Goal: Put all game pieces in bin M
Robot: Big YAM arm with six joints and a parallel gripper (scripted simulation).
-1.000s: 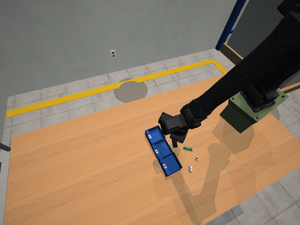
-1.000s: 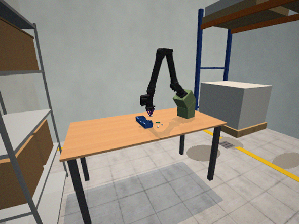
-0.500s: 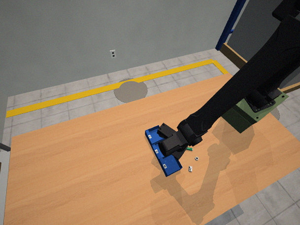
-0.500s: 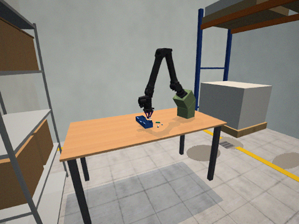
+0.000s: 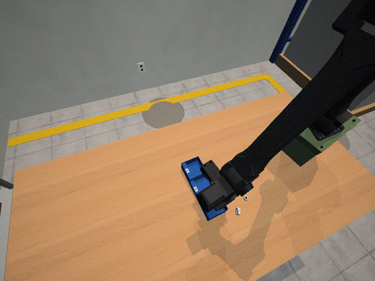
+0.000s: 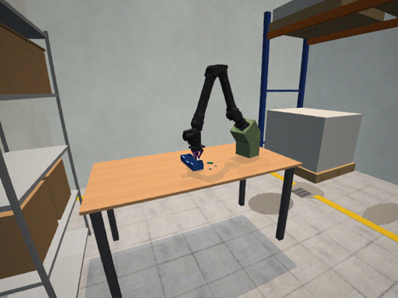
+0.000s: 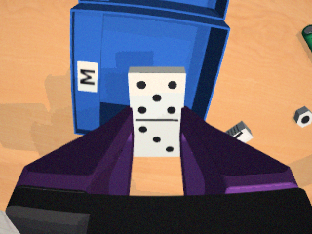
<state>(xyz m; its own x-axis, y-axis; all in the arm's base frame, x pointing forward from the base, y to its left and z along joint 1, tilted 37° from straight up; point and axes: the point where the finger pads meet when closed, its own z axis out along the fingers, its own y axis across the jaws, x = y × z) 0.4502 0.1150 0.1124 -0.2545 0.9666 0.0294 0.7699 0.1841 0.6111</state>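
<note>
The white domino is right at my hand. Round my hand: green cylinder: 120 mm behind, 70 mm below, 60 mm to the right; then blue bin: 80 mm to the right, 50 mm below, 30 mm ahead; then grey nut: 140 mm behind, 70 mm below.
</note>
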